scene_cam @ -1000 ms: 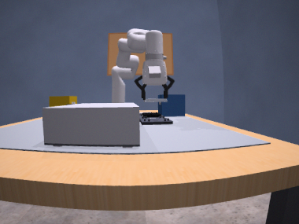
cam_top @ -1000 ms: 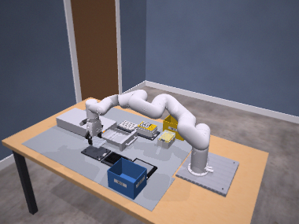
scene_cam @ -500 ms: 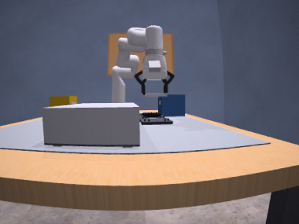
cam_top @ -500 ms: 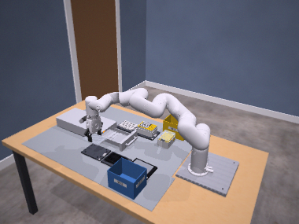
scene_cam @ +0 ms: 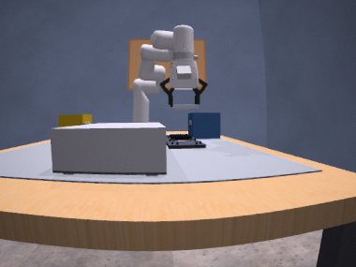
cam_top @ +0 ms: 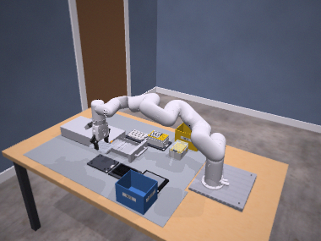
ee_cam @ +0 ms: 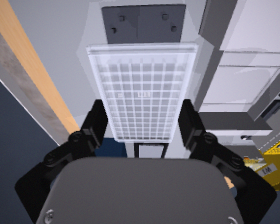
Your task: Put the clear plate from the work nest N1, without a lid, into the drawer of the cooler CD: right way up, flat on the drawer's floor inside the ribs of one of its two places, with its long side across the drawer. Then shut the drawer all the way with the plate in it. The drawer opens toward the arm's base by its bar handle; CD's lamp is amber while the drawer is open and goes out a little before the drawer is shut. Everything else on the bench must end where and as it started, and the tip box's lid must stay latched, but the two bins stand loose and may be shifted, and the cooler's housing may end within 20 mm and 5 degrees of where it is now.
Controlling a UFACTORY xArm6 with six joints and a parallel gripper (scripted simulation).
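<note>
My hand is 190 mm to the left of the drawer, 120 mm above it and 40 mm past it. Round my hand: cooler CD: 200 mm to the right, 110 mm below, 100 mm ahead; then work nest N1: 140 mm below; then clear plate: 10 mm below.
</note>
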